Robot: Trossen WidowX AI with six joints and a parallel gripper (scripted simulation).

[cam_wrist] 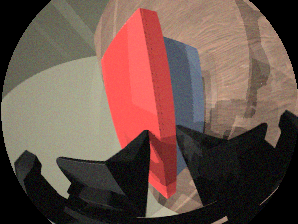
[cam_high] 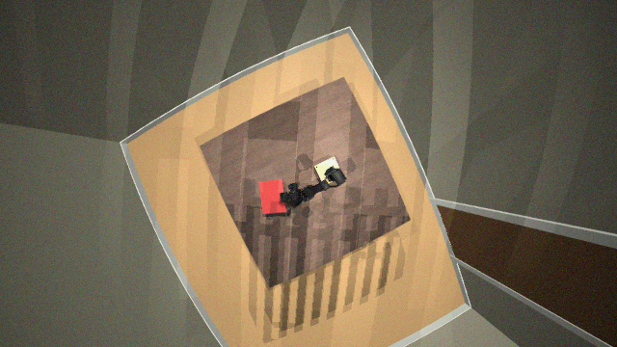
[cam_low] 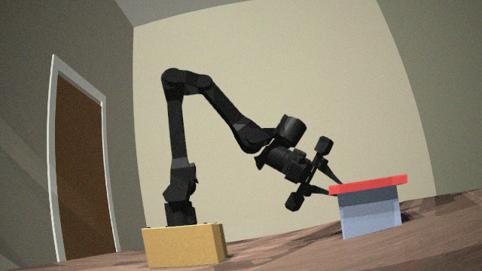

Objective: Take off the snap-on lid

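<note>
Right now my gripper tip is 7 cm short of the red lid and 2 cm to the left of it. Also, from my gripper tip: blue storage box: 7 cm ahead, 6 cm below, 2 cm to the right.
</note>
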